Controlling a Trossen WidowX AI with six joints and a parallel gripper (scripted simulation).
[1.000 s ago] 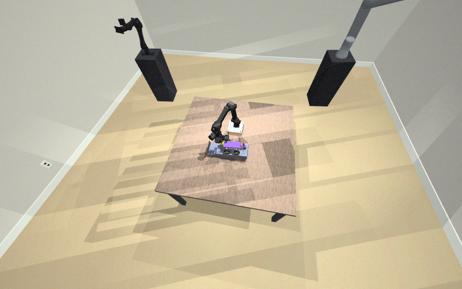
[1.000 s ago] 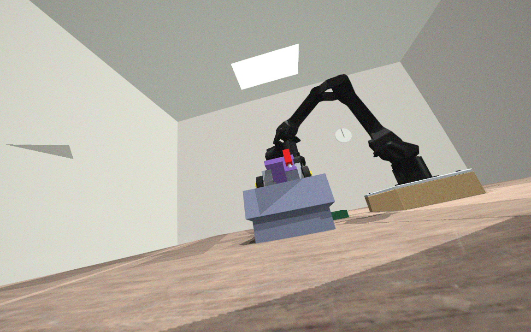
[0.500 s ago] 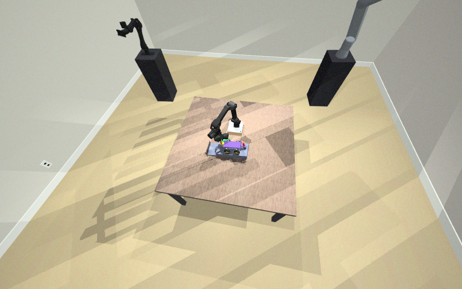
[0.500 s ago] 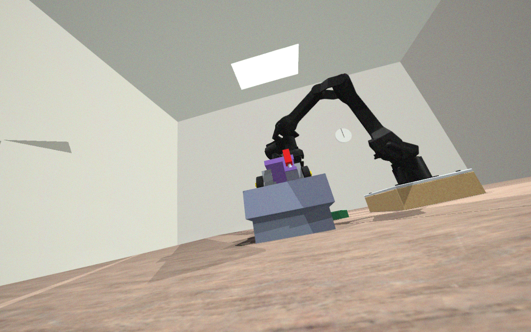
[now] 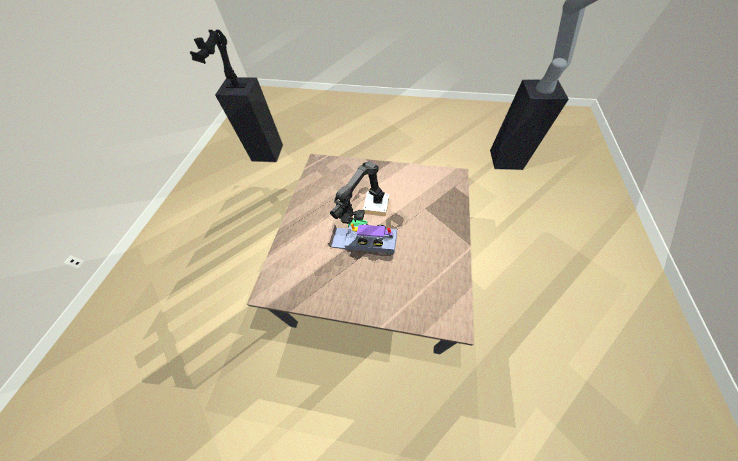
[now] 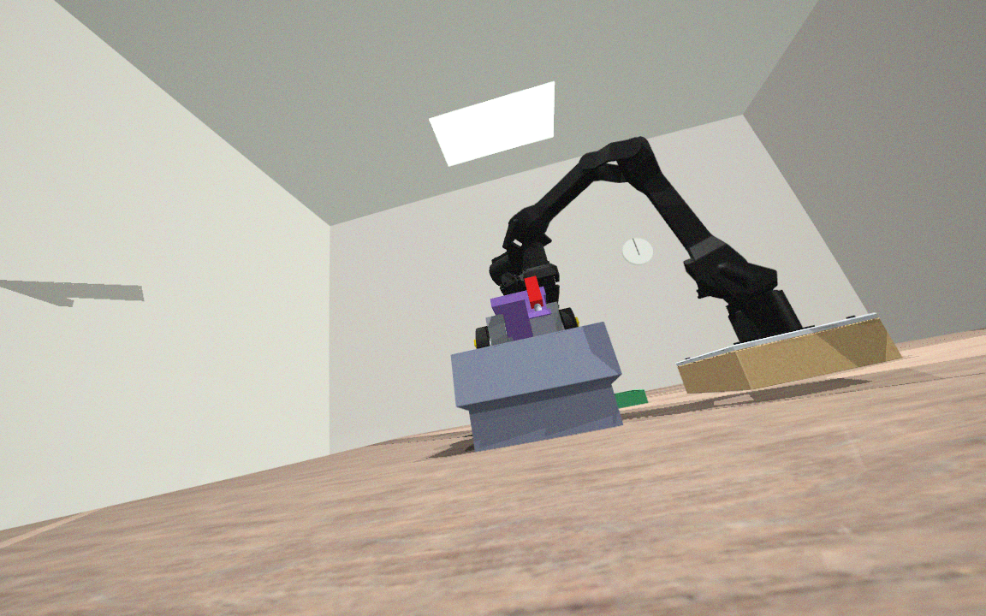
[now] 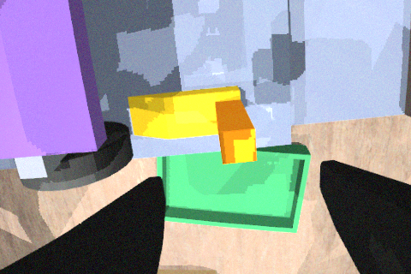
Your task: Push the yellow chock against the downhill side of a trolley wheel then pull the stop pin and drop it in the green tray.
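Now: gripper tip 25 cm to the right of the red-headed stop pin, 5 cm short of it and 2 cm above it. Round my gripper tip: blue-grey ramp (13 cm to the left, 10 cm below, 6 cm ahead); then yellow chock (7 cm below, 3 cm to the left); then purple-topped trolley (13 cm to the left, 6 cm ahead, 4 cm below).
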